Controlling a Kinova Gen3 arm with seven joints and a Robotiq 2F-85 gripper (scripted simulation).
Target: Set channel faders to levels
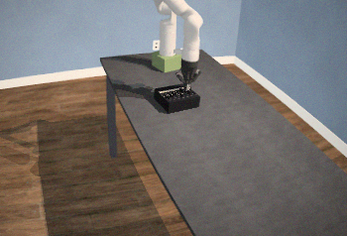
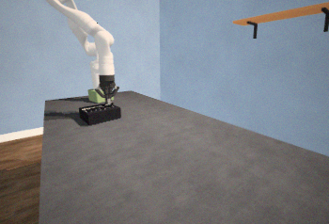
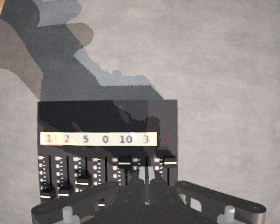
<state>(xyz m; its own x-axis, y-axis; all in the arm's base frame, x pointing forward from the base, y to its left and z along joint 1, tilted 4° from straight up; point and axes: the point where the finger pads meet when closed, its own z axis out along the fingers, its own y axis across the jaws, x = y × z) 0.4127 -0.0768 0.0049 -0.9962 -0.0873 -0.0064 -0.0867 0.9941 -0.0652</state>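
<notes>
The master fader cap lies 20 mm behind my hand, 20 mm to the left of it and 20 mm below it.
</notes>
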